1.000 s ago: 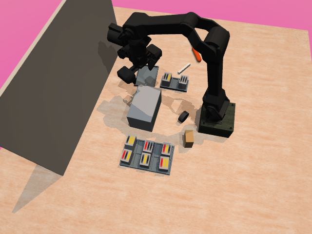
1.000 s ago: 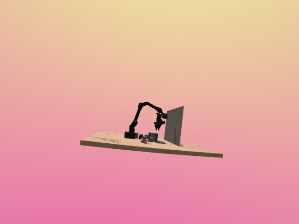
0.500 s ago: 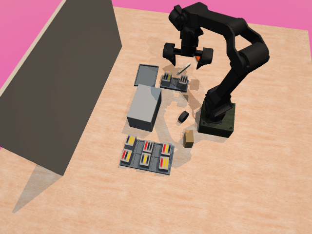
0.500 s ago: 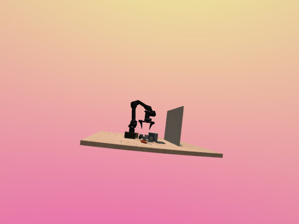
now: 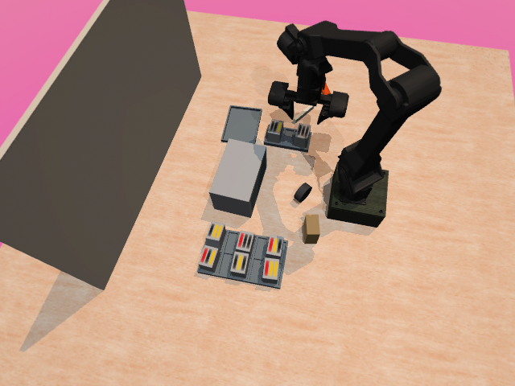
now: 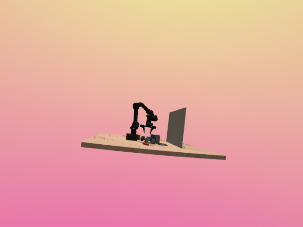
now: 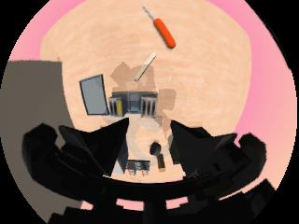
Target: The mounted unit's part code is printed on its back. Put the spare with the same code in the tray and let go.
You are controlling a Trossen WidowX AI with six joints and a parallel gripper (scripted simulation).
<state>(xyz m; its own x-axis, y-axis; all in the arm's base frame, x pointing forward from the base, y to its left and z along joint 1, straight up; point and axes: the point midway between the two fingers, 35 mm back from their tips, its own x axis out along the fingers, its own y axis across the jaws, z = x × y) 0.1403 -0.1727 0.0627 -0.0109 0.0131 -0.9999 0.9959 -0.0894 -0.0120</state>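
The grey spare lies 60 mm below my gripper tip. Round my gripper tip: two-slot rack 40 mm ahead, 10 mm to the right, 100 mm below; then white stick 10 mm ahead, 100 mm to the right, 100 mm below; then black puck 20 mm behind, 170 mm to the left, 80 mm below.
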